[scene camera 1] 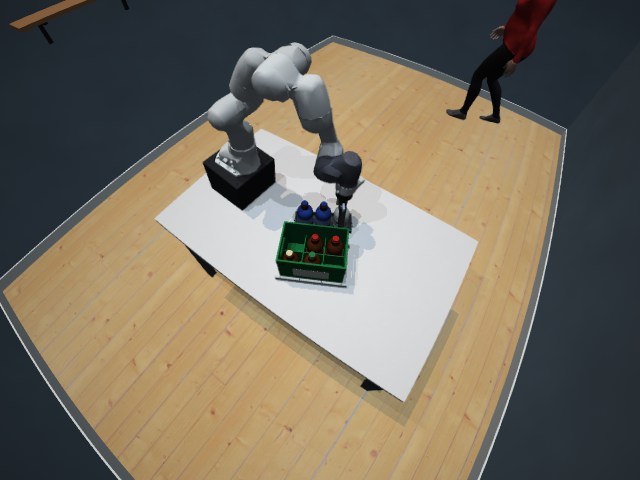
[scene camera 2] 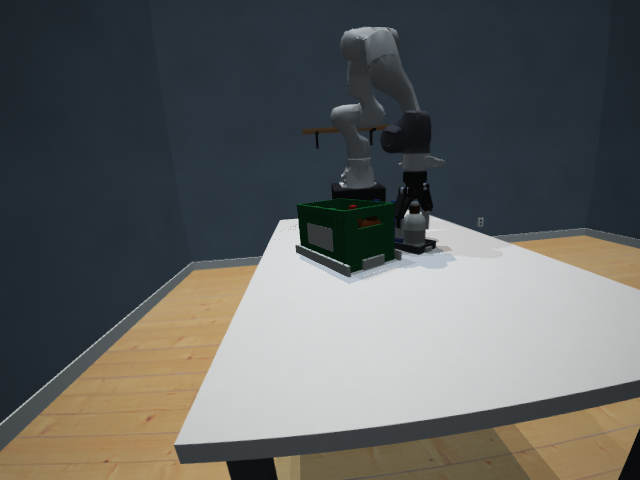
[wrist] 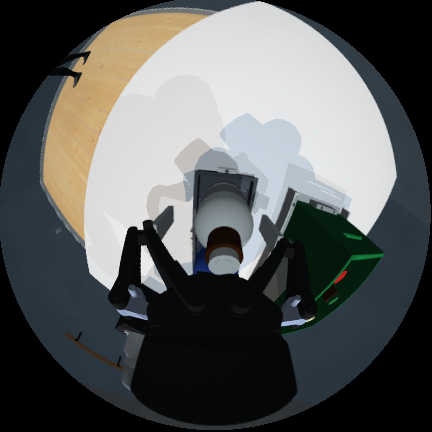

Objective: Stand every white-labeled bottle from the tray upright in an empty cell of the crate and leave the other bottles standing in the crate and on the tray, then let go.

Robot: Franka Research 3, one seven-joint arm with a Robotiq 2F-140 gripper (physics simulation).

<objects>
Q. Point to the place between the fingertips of my gripper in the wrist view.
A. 217,217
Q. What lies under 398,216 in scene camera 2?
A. My gripper.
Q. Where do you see a white-labeled bottle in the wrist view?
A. At 223,224
</objects>
